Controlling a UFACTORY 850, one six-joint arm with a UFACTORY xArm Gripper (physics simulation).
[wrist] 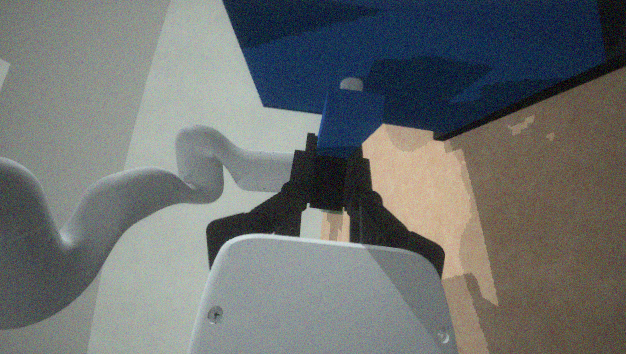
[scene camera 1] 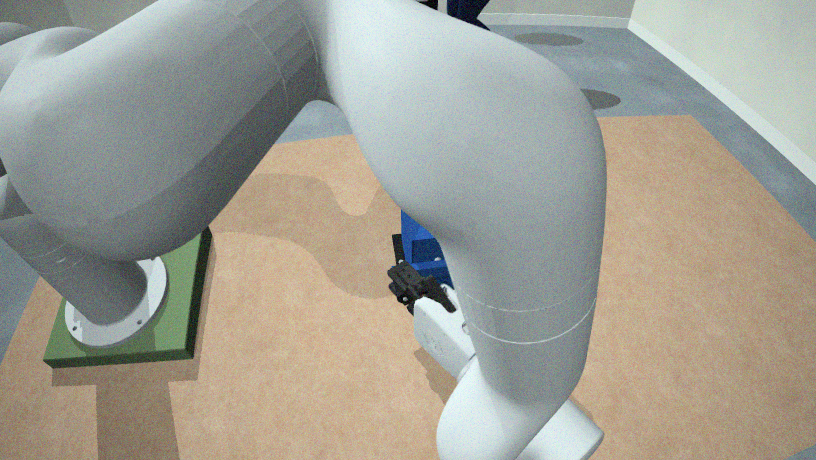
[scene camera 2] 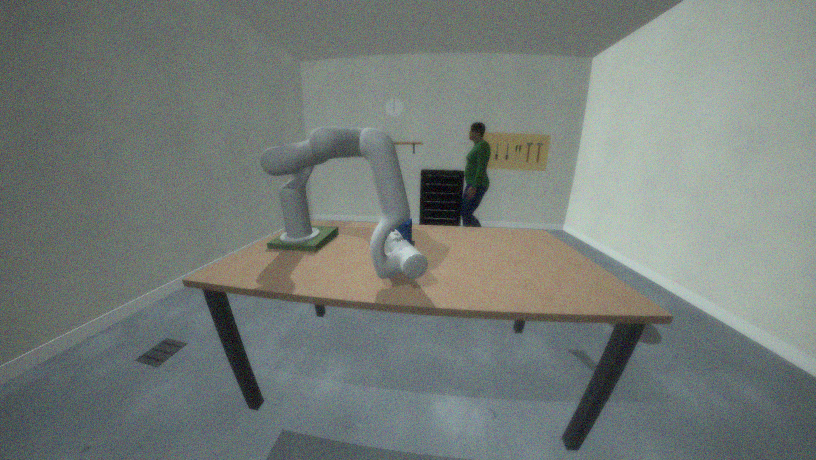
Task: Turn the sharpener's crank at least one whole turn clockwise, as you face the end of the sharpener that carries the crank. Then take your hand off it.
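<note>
The blue sharpener (scene camera 1: 412,233) (scene camera 2: 406,229) (wrist: 300,62) stands on the table, largely hidden behind my arm in scene camera 1. In the wrist view its end face fills the upper part, with a light grey shaft tip (wrist: 351,84) showing. The blue crank arm (wrist: 350,117) runs from that shaft down to a black handle (wrist: 327,184). My gripper (scene camera 1: 406,280) (wrist: 330,149) is shut on the black handle, one dark finger on each side of it. In scene camera 2 the fingers are hidden or too small to tell.
The robot's base sits on a green plate (scene camera 1: 178,320) (scene camera 2: 326,235) at the left of the wooden table (scene camera 1: 685,274) (scene camera 2: 514,274). The forearm arches over the sharpener. Behind the table are a black drawer cabinet (scene camera 2: 441,197) and a person in green (scene camera 2: 477,162).
</note>
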